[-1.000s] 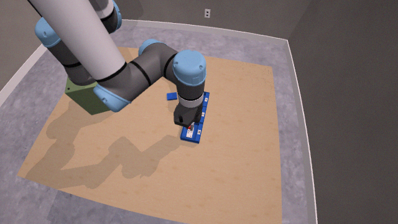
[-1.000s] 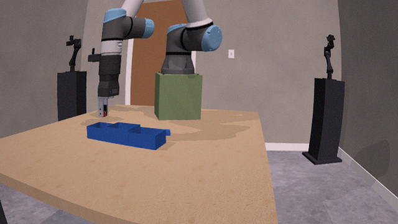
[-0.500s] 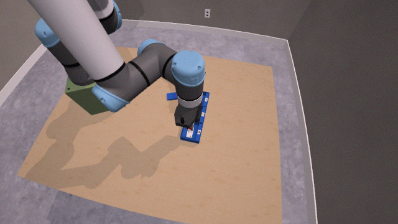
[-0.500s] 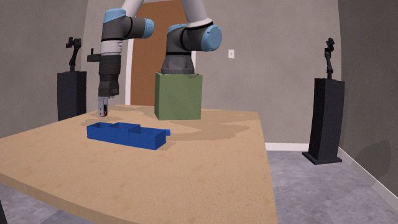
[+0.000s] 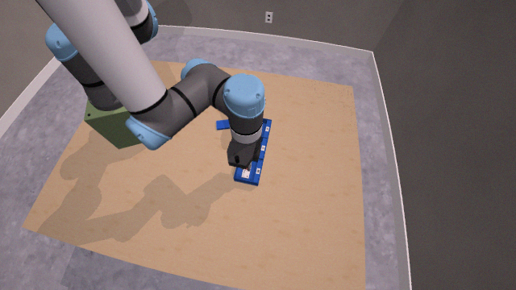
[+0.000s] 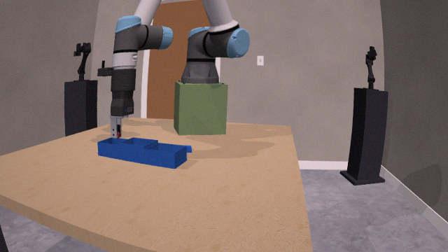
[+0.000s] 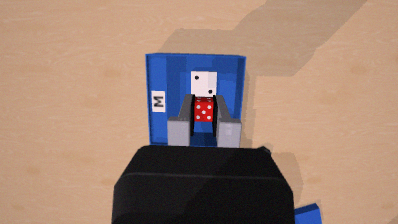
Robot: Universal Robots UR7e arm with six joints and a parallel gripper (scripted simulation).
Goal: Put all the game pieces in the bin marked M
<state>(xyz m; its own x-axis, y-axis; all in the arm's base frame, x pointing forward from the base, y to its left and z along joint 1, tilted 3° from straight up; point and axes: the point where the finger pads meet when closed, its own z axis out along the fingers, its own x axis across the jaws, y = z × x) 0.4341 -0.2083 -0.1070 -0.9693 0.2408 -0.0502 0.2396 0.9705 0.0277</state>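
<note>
My hand is 5 cm above the white domino. Also, from my hand: blue three-part bin (3 cm ahead, 8 cm to the left, 4 cm below); red die (1 cm below); flat blue tile (9 cm behind, 19 cm to the left, 6 cm below).
</note>
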